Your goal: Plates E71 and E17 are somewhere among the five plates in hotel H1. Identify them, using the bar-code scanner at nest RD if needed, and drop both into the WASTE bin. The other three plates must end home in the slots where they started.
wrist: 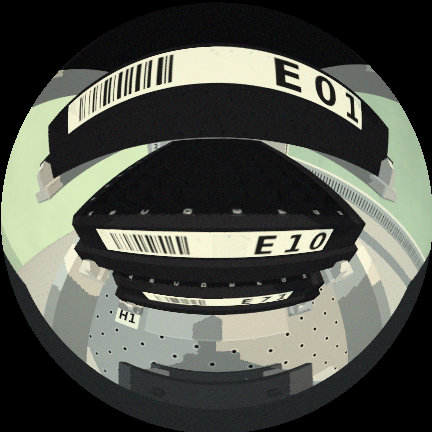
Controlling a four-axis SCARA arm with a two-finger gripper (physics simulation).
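Places are measured from the arm's base along level axes (x ahead, y left, z up), in centimetres.
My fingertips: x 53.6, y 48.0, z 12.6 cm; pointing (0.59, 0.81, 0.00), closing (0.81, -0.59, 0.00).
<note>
Ahead of a thing's pixels: the offset from my fingertips to its top centre. "*": to the spot under its first point. Level surfaces: height alone.
Plate E71 @[dx -1.4, dy -1.9, dz -0.3 cm] (218, 301) is the lowest plate in the wrist view, in its slot of hotel H1 @[* dx -7.9, dy -5.4, dz +3.8 cm] (48, 185). My gripper (218, 285) is shut on plate E71; its grey fingers run forward at left and right to the plate's sides, and the tips are hidden under the plate above. Plate E10 @[dx -1.5, dy -1.8, dz +2.5 cm] (215, 242) lies directly above E71. Plate E01 @[dx -1.5, dy -1.8, dz +5.3 cm] (215, 107) is higher and very close to the camera. Plate E17 cannot be made out; a black surface fills the top. The scanner, nest RD's label and the WASTE bin do not show.
The H1 label @[* dx -12.7, dy -0.8, dz -11.3 cm] (127, 317) is on the perforated deck @[dz -11.3 cm] (300, 345), below left of E71. A dark low block @[* dx -8.0, dy -10.8, dz -5.4 cm] (215, 390) with raised edges stands at the bottom. Hotel brackets flank each plate closely. A grey slatted strip @[* dx +46.8, dy -18.0, dz -7.0 cm] (370, 200) curves along the right, below the green wall.
</note>
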